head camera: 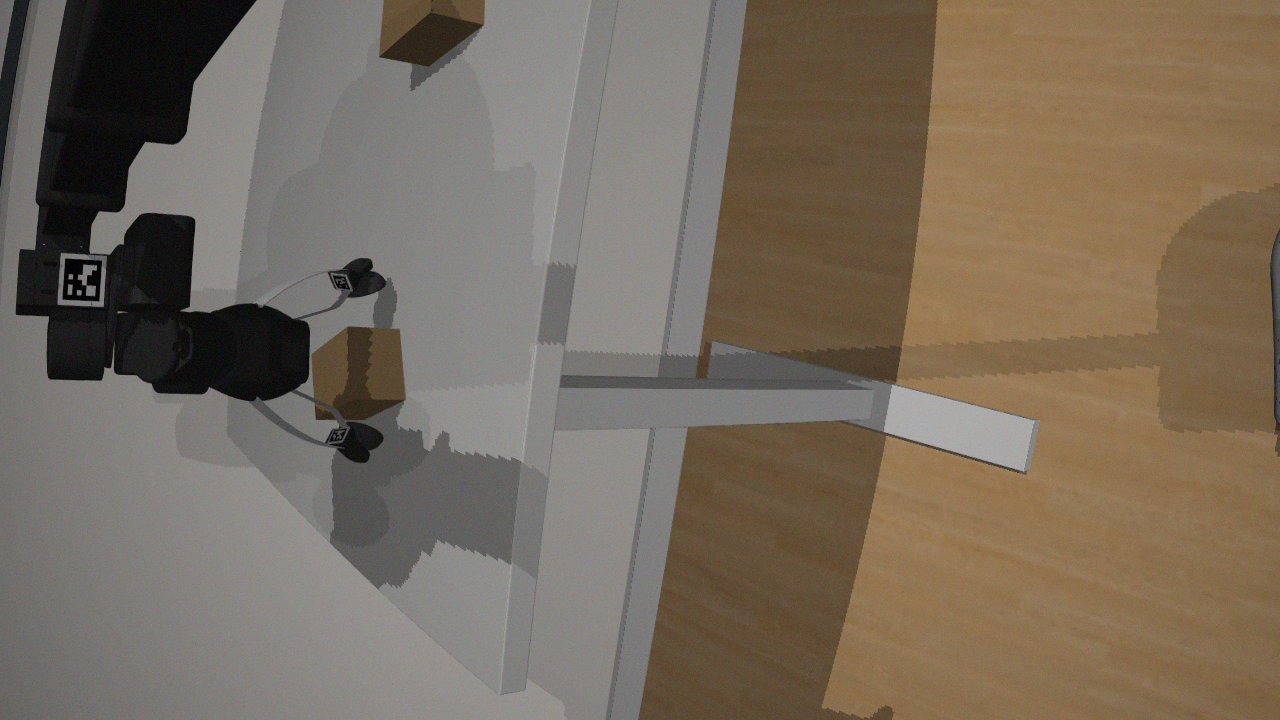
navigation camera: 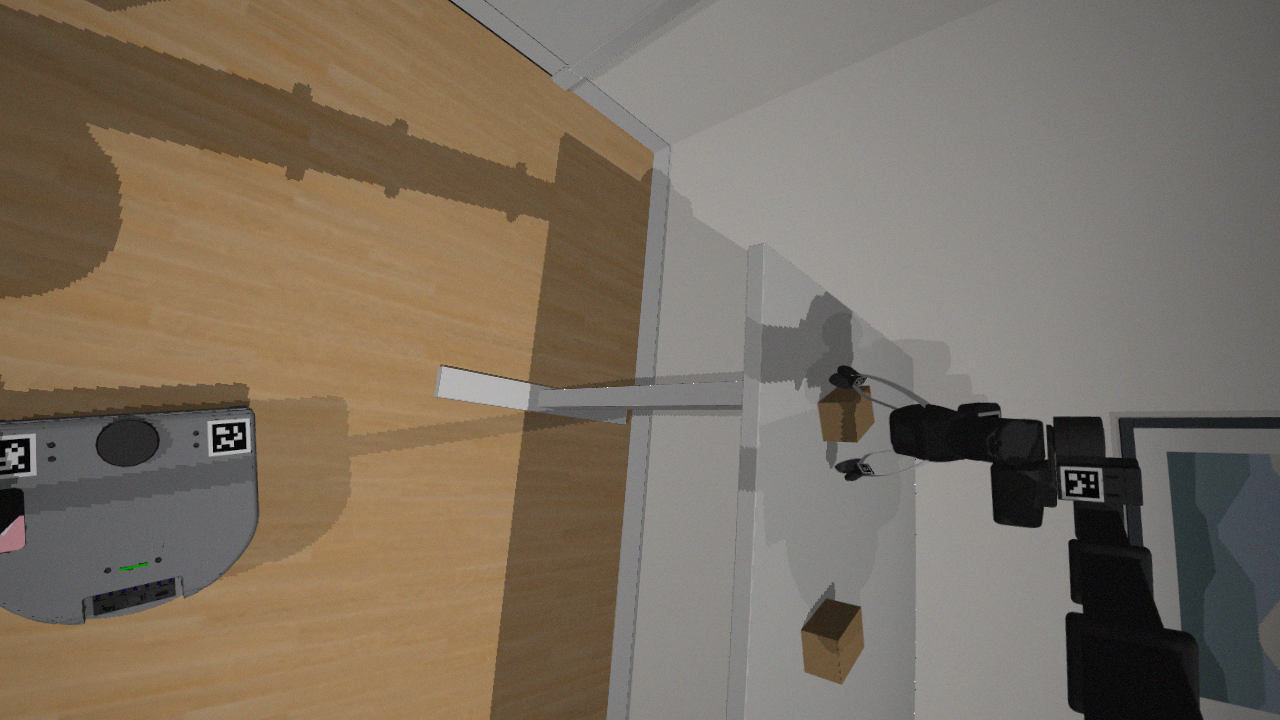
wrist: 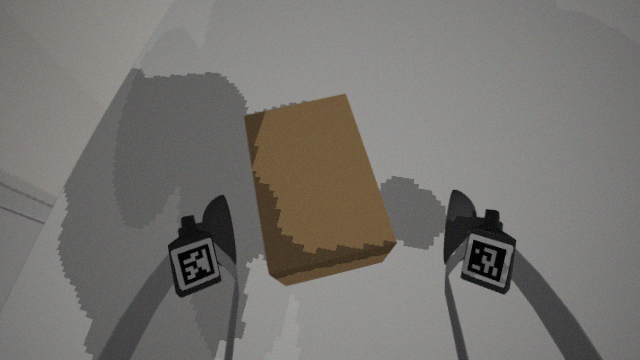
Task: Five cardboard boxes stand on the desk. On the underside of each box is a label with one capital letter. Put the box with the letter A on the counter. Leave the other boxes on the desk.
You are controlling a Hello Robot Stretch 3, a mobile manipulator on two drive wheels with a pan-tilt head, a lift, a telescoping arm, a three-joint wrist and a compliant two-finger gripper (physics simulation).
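Seen in the pictures: gripper, fingertip midpoint: (head camera: 371, 361) (navigation camera: 838, 422); robot's base at its link origin: (navigation camera: 129, 440).
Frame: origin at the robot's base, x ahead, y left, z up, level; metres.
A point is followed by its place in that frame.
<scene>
A brown cardboard box (head camera: 375, 367) {x -0.017, y -0.721, z 0.977 m} (navigation camera: 844, 415) {x -0.010, y -0.719, z 0.988 m} (wrist: 320, 175) stands near the end of the white desk (head camera: 519, 626) {x 0.169, y -0.571, z 0.937 m} (navigation camera: 753, 555) {x -0.151, y -0.504, z 0.950 m}. My gripper (head camera: 359, 360) {x -0.023, y -0.751, z 0.967 m} (navigation camera: 850, 424) {x -0.023, y -0.751, z 0.967 m} (wrist: 337, 218) {x -0.023, y -0.751, z 0.967 m} is open, pointing down at this box. In the wrist view the box lies between and a little ahead of the fingertips, nearer the left finger, with space at both sides. A second box (head camera: 431, 31) {x -0.283, y -0.644, z 0.983 m} (navigation camera: 834, 640) {x -0.287, y -0.617, z 0.995 m} stands further along the desk. The undersides and their labels are hidden. The counter does not show in these views.
A white desk leg with a foot (head camera: 962, 428) (navigation camera: 483, 386) stands on the wooden floor. My grey base (navigation camera: 134, 510) {x -0.103, y -0.004, z 0.160 m} is at the left in the navigation camera view. A wall runs behind the desk, with a framed picture (navigation camera: 1239, 537) {x -0.276, y -1.268, z 1.473 m} on it.
</scene>
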